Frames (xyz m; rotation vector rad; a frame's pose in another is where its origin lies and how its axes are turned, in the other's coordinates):
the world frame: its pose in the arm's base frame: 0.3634 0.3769 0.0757 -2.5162 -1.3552 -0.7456
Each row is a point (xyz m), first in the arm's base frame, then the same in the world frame.
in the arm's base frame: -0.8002 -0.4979 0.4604
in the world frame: -0.9706 -0.4352 -1.0658
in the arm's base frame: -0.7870 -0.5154 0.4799
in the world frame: -0.9673 -0.4131 -1.0848
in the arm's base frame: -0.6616 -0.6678 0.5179
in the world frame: -1.0015 -0.2212 -1.1338
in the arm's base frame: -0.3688 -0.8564 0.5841
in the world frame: -0.9713 0.1307 -1.1641
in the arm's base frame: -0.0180 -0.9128 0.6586
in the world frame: -0.8141 0.4562 -1.1304
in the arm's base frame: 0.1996 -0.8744 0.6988
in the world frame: -0.6662 0.6162 -1.0757
